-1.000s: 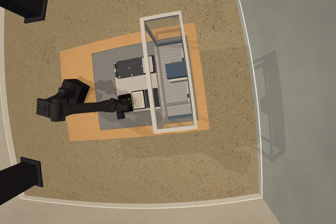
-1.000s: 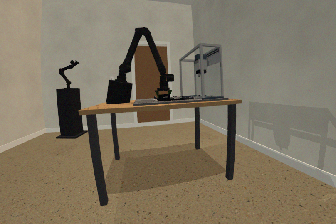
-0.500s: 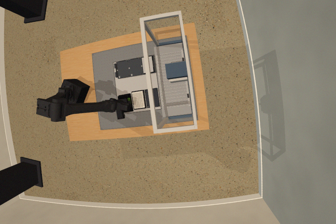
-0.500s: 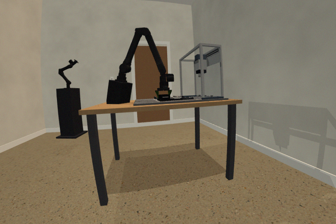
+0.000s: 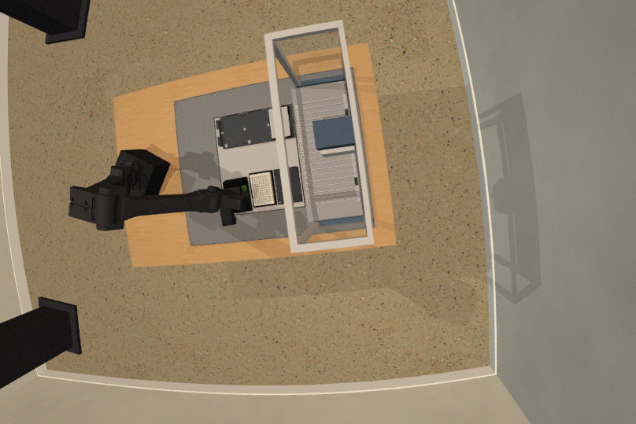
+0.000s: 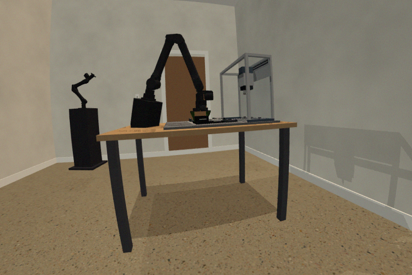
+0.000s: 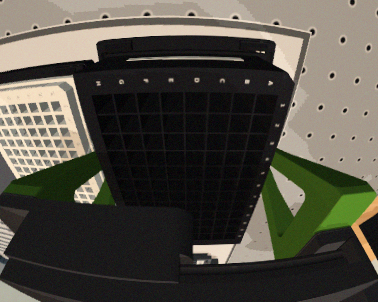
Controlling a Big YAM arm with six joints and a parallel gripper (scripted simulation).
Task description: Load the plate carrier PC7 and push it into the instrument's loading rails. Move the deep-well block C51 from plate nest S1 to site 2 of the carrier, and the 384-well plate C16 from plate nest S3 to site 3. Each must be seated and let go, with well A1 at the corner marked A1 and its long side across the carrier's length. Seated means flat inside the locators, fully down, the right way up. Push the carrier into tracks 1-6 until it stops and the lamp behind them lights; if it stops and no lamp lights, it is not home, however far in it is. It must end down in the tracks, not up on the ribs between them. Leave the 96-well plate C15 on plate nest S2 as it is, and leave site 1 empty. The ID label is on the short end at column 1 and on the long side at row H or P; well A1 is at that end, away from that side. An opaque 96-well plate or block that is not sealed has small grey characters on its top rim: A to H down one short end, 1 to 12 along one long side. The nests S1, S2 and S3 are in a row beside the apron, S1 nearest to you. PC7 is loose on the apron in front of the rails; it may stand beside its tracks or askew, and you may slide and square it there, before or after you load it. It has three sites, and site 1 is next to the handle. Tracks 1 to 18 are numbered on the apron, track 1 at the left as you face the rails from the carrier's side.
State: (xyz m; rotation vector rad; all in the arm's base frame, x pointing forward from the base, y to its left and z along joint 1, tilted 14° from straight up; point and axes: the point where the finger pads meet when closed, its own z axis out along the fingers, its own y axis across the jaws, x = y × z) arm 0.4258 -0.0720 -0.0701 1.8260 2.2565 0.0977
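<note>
Now: the black nest 2 cm below my hand. From my hand the other things lie so: dark carrier PC7: 7 cm ahead, 28 cm to the left, 1 cm below; nest S3: 21 cm ahead, 5 cm to the left, 2 cm below; white 96-well plate C15: 11 cm ahead, 3 cm to the left.
</note>
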